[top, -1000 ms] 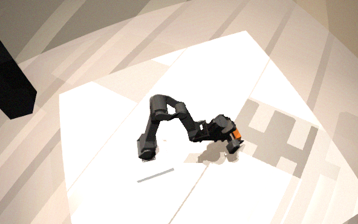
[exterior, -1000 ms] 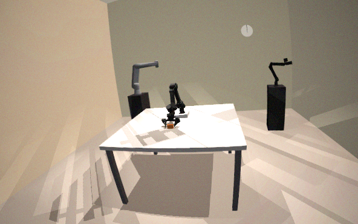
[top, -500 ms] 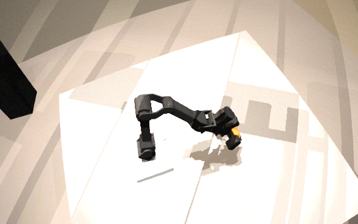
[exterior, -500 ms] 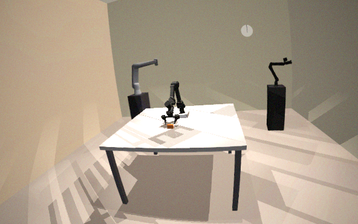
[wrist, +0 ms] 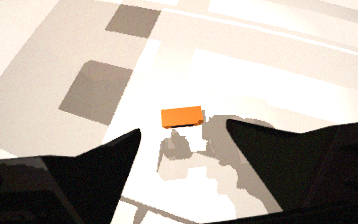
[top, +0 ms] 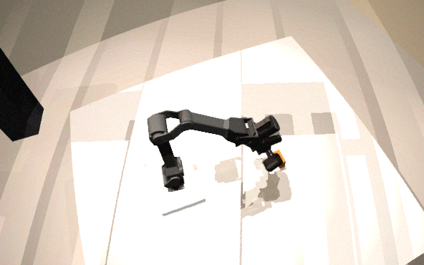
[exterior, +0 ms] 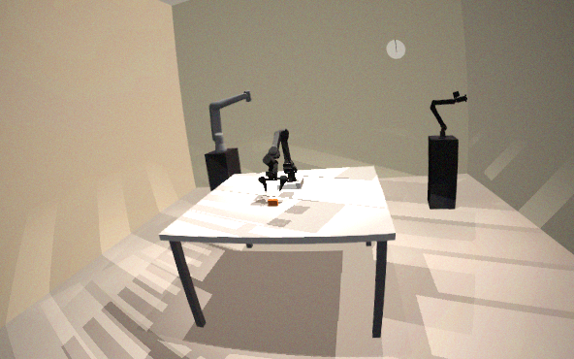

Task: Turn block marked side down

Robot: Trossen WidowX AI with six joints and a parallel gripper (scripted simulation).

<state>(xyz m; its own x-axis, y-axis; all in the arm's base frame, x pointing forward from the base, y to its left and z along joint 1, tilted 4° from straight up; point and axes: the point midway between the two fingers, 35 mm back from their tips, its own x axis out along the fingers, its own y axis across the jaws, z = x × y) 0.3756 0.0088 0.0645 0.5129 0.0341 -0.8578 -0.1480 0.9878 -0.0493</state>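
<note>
Right now my gripper tip is 2 cm short of the block and 6 cm above it.
</note>
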